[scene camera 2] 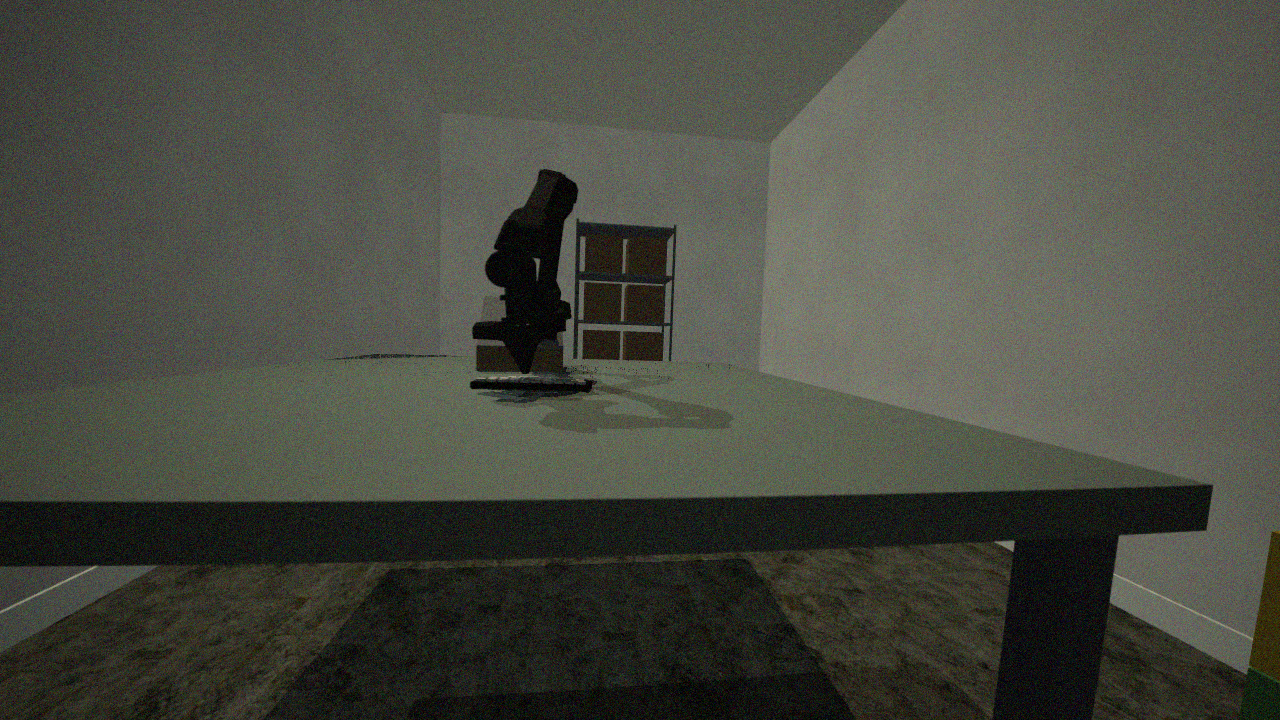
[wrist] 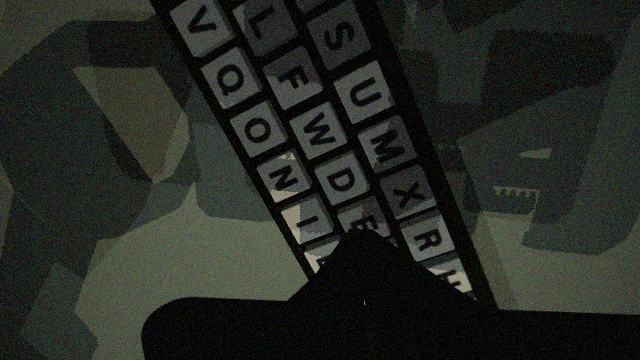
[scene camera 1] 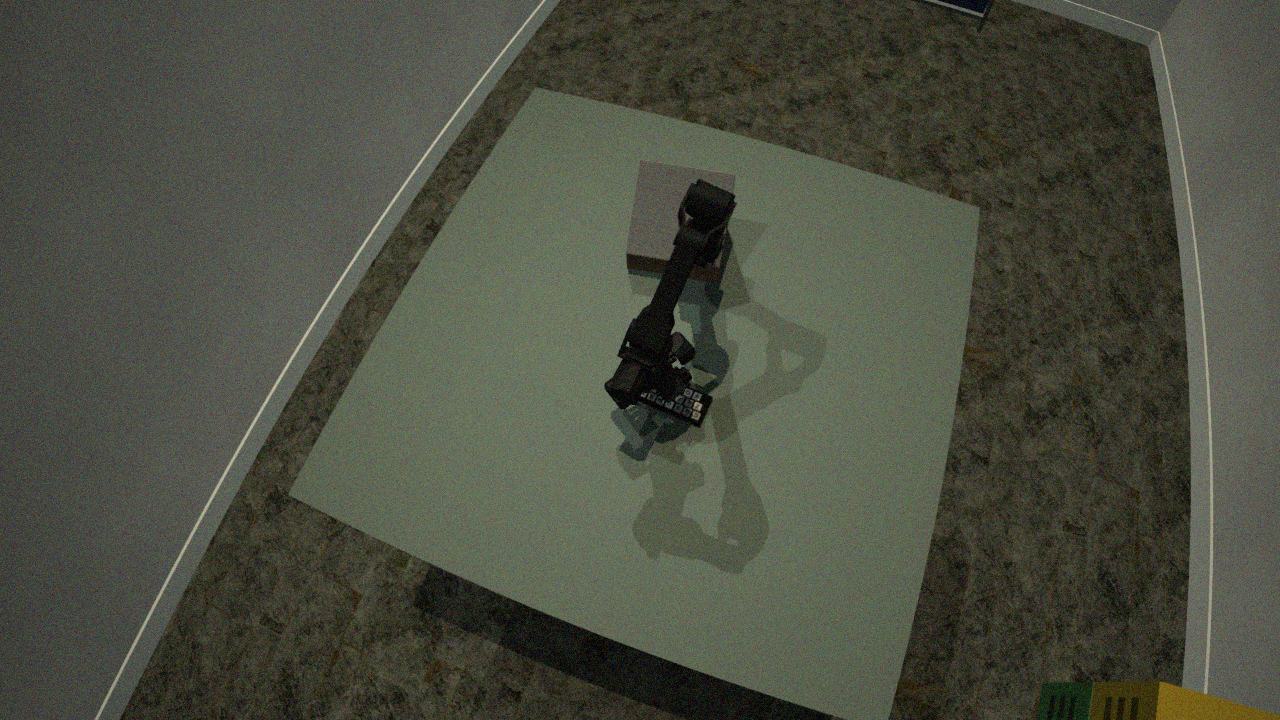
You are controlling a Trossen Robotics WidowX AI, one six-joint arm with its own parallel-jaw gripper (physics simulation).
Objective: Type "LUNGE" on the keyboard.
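Seen in the pictures: gripper, between the fingertips: (scene camera 2: 525, 373) (wrist: 359, 240); arm's base, origin of its link: (scene camera 2: 544, 331).
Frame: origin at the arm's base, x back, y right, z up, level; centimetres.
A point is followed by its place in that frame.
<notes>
The black keyboard (scene camera 1: 693, 404) @[x -34.2, y -12.0, z -9.2 cm] (scene camera 2: 572, 385) @[x -37.9, y -12.0, z -9.3 cm] (wrist: 387, 55) @[x -37.6, y -8.1, z -9.2 cm] lies flat on the table, with pale lettered keys. In the wrist view the L key (wrist: 257, 25) @[x -34.2, y -11.0, z -8.7 cm], U key (wrist: 367, 92) @[x -36.5, y -7.4, z -8.7 cm] and N key (wrist: 283, 177) @[x -32.3, y -6.0, z -8.7 cm] show. A key that looks like E (wrist: 364, 216) @[x -34.4, y -3.3, z -8.7 cm] is partly covered by my fingertips. The G key does not show in the wrist view. My gripper (scene camera 2: 525, 370) @[x -34.0, y -2.8, z -7.9 cm] (wrist: 359, 240) @[x -34.0, y -2.8, z -7.9 cm] is shut and empty, pointing down at the keyboard around that E key. In scene camera 1 the arm hides the fingertips. I cannot tell whether they touch the key.
The arm's base stands by a brownish block (scene camera 1: 657, 201) @[x 2.4, y 12.2, z 3.9 cm] (scene camera 2: 492, 358) @[x -7.2, y 11.7, z -7.3 cm] on the pale green table (scene camera 1: 501, 358) @[x -40.8, y 30.9, z -10.4 cm] (scene camera 2: 268, 447) @[x -74.5, y 10.0, z -10.4 cm]. Arm shadows fall across the keyboard and table. A shelf rack (scene camera 2: 626, 229) with brown boxes stands by the far wall.
</notes>
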